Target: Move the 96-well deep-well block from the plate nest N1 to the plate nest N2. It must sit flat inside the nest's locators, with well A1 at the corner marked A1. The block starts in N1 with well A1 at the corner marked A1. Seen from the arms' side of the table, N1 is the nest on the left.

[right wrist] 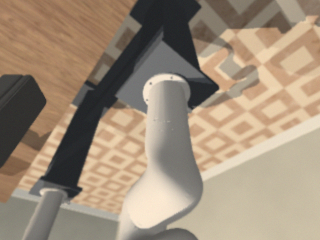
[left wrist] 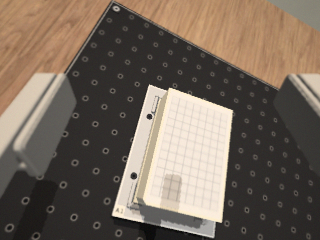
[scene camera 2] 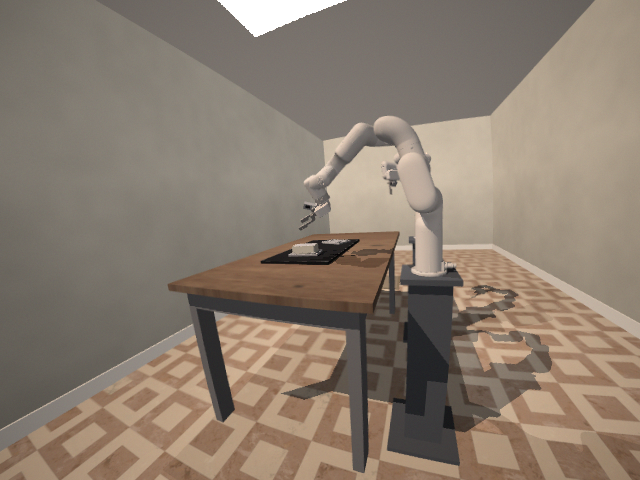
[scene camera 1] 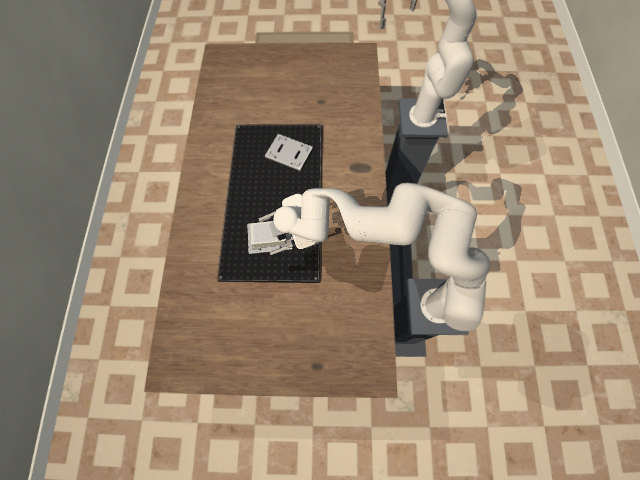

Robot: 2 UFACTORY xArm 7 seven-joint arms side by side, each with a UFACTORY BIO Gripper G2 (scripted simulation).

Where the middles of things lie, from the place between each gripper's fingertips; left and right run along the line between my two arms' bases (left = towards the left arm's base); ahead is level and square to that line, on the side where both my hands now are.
My left gripper is now 3 cm short of the white deep-well block (left wrist: 184,168), 6 cm to the left of it and 14 cm above it. The rest, counted from my left hand: nest N1 (left wrist: 156,215): 3 cm ahead, 6 cm to the right, 17 cm below; nest N2 (scene camera 1: 290,147): 1 cm behind, 44 cm to the right, 17 cm below.
Right now the nest N2 is 410 mm ahead of my right hand, 410 mm to the left of it and 330 mm below it. Also, from my right hand: nest N1: 460 mm ahead, 790 mm to the left, 330 mm below; white deep-well block: 460 mm ahead, 790 mm to the left, 300 mm below.
